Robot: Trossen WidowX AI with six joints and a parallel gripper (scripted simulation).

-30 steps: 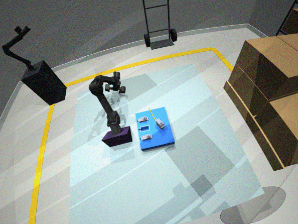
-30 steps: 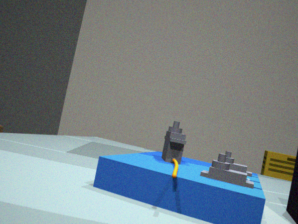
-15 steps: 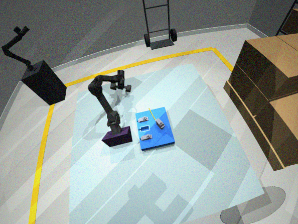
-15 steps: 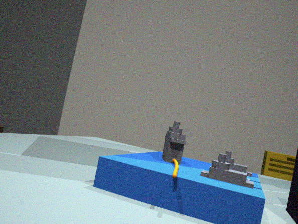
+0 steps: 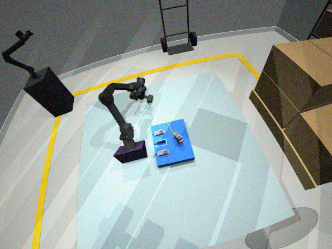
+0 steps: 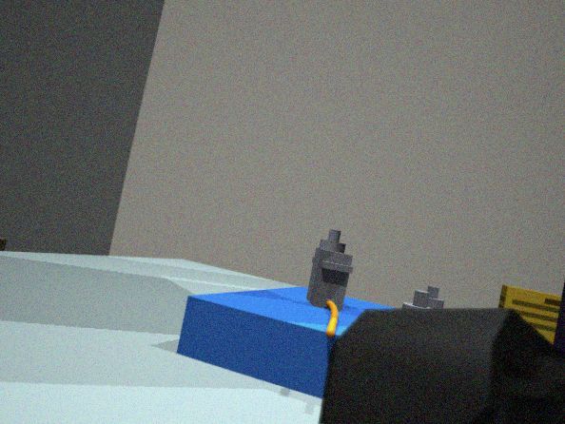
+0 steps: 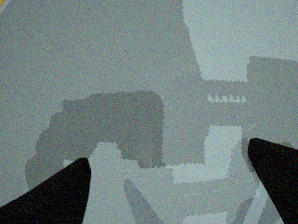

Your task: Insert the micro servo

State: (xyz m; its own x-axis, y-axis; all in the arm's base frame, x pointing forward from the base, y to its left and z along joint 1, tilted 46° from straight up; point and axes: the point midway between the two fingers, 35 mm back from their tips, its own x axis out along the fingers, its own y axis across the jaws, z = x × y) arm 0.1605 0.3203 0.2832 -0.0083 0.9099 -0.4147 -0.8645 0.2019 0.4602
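My gripper tip is 150 mm short of the blue deck, 460 mm to the left of it and 10 mm below it.
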